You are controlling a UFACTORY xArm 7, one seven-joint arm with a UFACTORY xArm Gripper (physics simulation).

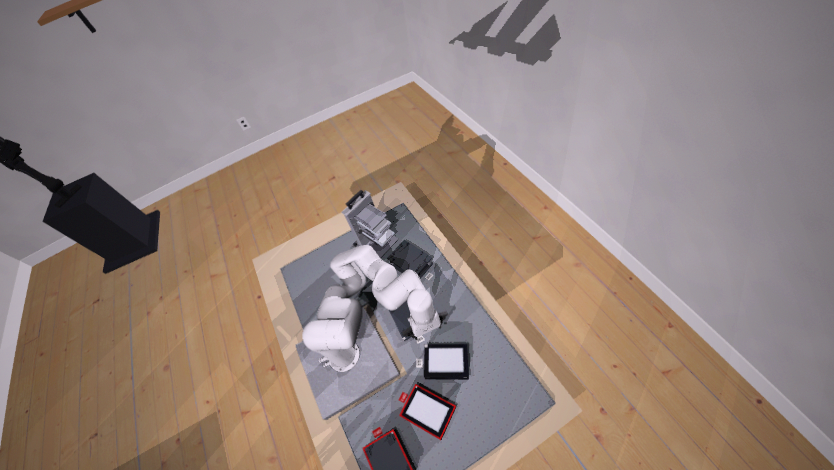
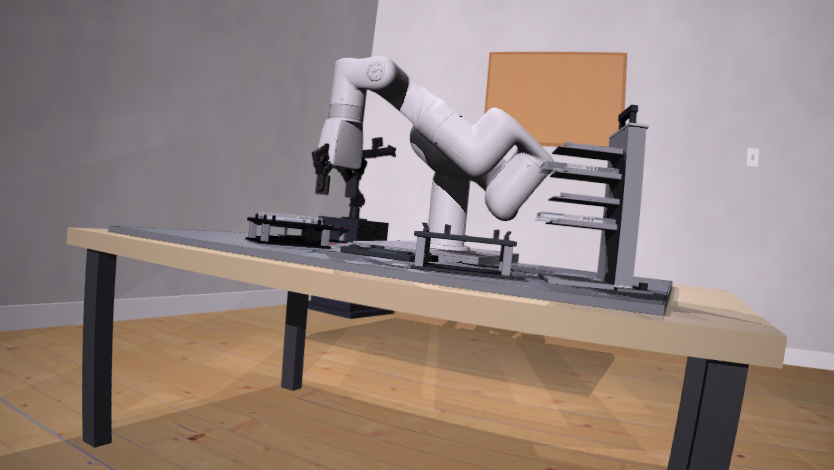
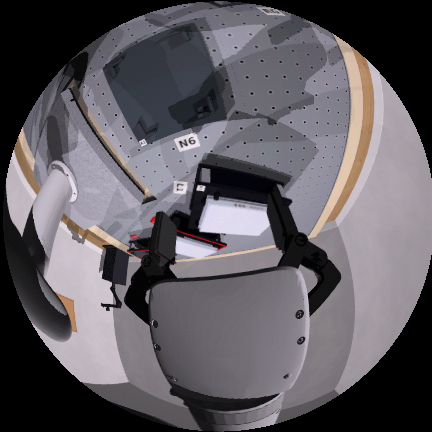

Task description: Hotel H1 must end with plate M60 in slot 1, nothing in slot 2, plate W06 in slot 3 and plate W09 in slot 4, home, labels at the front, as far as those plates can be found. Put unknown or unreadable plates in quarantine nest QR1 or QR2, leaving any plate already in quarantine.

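Seen in the pictures: gripper, fingertip midpoint: (image 1: 426, 330) (image 2: 336, 196) (image 3: 216, 209); arm's base at its link origin: (image 1: 344, 355) (image 2: 444, 248) (image 3: 62, 180).
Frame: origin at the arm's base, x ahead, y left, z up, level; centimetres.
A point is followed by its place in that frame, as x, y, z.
Observation:
My gripper (image 1: 424, 332) {33.6, -8.4, 9.4} (image 2: 336, 191) {33.6, -8.4, 9.4} (image 3: 216, 209) {33.6, -8.4, 9.4} is open and empty, above the table near the black nest marked L1. A white plate (image 1: 446, 360) {35.6, -20.1, 4.5} (image 2: 291, 217) {38.3, -16.5, 3.9} (image 3: 232, 219) {34.5, -18.3, 4.4} lies in that nest; its small edge print is unreadable. Another white plate (image 1: 428, 410) {22.3, -32.4, 3.4} (image 3: 194, 247) {24.0, -30.5, 3.4} lies in a red-edged nest. A second red-edged nest (image 1: 388, 454) {4.1, -39.1, 2.0} shows a bare dark top. The grey four-shelf hotel (image 1: 350, 217) {24.5, 45.7, 22.5} (image 2: 631, 204) {35.6, 53.0, 11.8} holds a plate (image 2: 583, 167) {36.5, 44.6, 17.1} on the second shelf from the top and a plate (image 2: 574, 218) {36.9, 44.0, 8.7} on the lowest shelf. Their labels are unreadable.
The low dark nest N6 (image 3: 165, 82) {30.5, 3.1, -0.8} (image 2: 379, 252) {35.7, 5.6, -1.0} shows no plate. A raised black stand (image 1: 408, 256) {40.8, 27.4, 4.0} (image 2: 465, 236) {46.3, 29.3, 4.0} is between it and the hotel. The arm's base stands on a grey slab (image 1: 361, 385) {2.7, -13.6, 0.0}. A black pedestal (image 1: 99, 224) stands off the table.

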